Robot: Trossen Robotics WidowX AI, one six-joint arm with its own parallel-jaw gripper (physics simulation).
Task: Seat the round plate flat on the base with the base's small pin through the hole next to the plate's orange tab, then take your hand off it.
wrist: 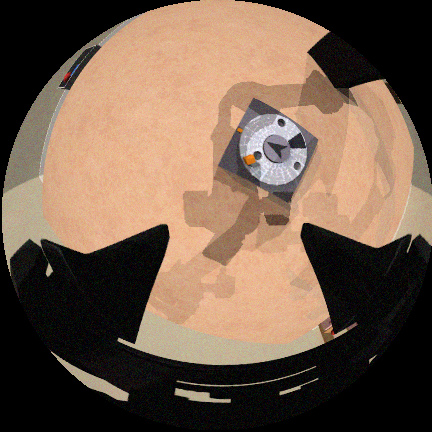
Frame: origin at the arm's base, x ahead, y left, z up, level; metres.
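Where they show: gripper, fingertip midpoint: (237, 230).
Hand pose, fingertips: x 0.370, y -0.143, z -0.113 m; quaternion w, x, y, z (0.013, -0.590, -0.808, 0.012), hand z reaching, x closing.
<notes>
After its pixels a point has its place.
The round silver plate (270, 173) @(y -0.094, x 0.329, z -0.241 m) lies on the dark grey square base (228, 161) @(y -0.155, x 0.332, z -0.250 m), right of and above the middle of the wrist view. Its orange tab (249, 160) @(y -0.131, x 0.323, z -0.222 m) is at its lower left, with a dark hole (257, 155) @(y -0.118, x 0.310, z -0.250 m) right beside it. Two more holes, a dark wedge and a grey centre with a dark arrow show on it. A small orange mark (240, 130) @(y -0.152, x 0.283, z -0.249 m) is on the base at the plate's upper left. Whether the small pin is in the tab hole is too small to tell. My gripper (237, 230) @(y -0.143, x 0.370, z -0.113 m) is open and empty, apart from the plate, which shows beyond the fingertips.
The tan table top (125, 125) @(y -0.357, x 0.304, z -0.274 m) carries the arm's shadows around the base. A black block-like part (345, 60) juts in at the upper right. A dark box (81, 66) with red and blue parts is at the table's upper left edge.
</notes>
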